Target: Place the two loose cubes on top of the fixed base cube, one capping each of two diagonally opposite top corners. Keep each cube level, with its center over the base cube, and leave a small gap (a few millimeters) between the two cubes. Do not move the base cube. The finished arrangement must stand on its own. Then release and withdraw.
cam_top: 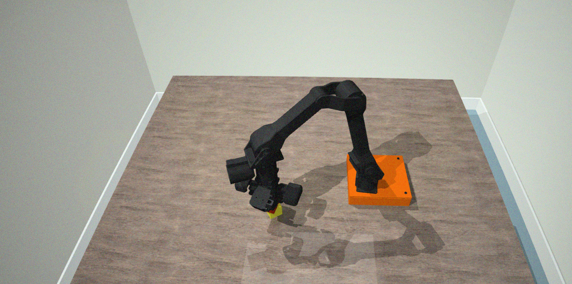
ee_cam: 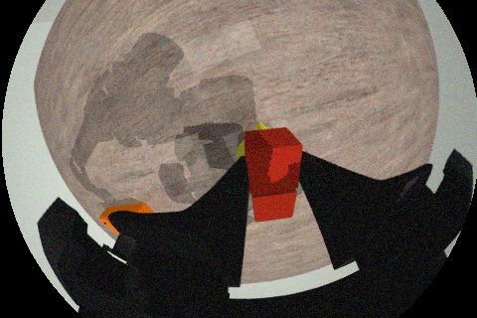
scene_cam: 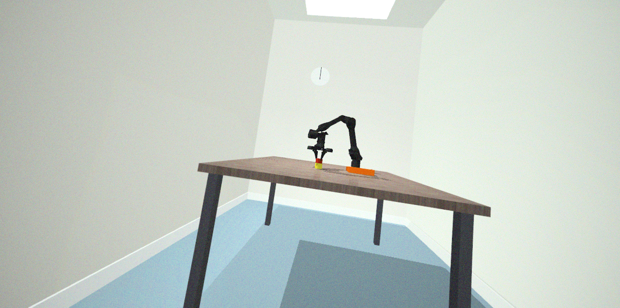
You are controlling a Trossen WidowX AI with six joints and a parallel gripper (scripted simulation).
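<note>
My gripper tip is now 20 mm to the left of the yellow base cube and 40 mm above it.
</note>
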